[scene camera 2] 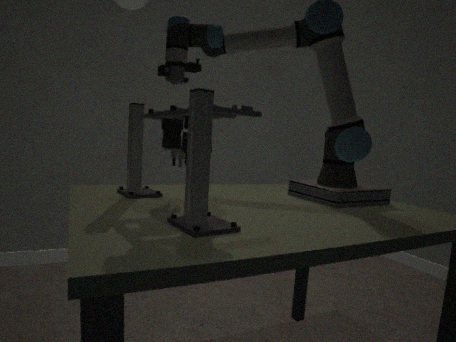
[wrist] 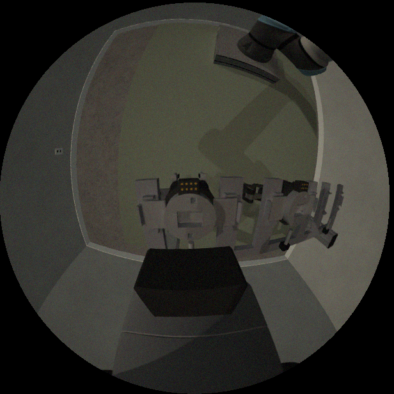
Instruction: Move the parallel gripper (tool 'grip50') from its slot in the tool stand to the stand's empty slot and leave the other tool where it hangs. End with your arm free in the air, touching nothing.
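Frame: origin at the arm's base, x ahead, y left, z up, level; centimetres.
Where they show: end effector, tool point: point(scene camera 2: 174, 81); arm's base, origin of the base link: point(scene camera 2: 336, 184).
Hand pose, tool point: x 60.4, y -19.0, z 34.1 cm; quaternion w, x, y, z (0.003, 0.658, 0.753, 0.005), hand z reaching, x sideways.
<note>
Each offset is from my tool point to the centre of the thing. "pt": to the spot under its first point. Level surfaces: height alone.
The parallel gripper point(scene camera 2: 177, 164) point(wrist: 189, 176) hangs upright in the left slot of the tool stand point(scene camera 2: 201, 150) point(wrist: 231, 218), its two fingers apart with a gap between them. Its round pale top plate faces up in the wrist view. The arm's bare tool changer point(scene camera 2: 175, 75) is a clear distance above it and carries no tool. The other tool point(wrist: 296, 206) hangs in the neighbouring slot, to the right in the wrist view; the near post mostly hides it in scene camera 2. Beyond it, an empty slot point(wrist: 340, 197) shows between two prongs at the far right.
The stand's far post @(pt dx +12.2, dy -2.2, dz -23.7 cm) point(scene camera 2: 135, 147) and near post rise from base plates on the table @(dz -40.3 cm) point(scene camera 2: 280, 220) point(wrist: 170, 100). The arm's base block point(scene camera 2: 340, 194) point(wrist: 245, 65) stands away from the stand. The rack's prongs @(pt dx -3.7, dy +43.0, dz -12.8 cm) point(scene camera 2: 240, 112) stick out beside the near post.
</note>
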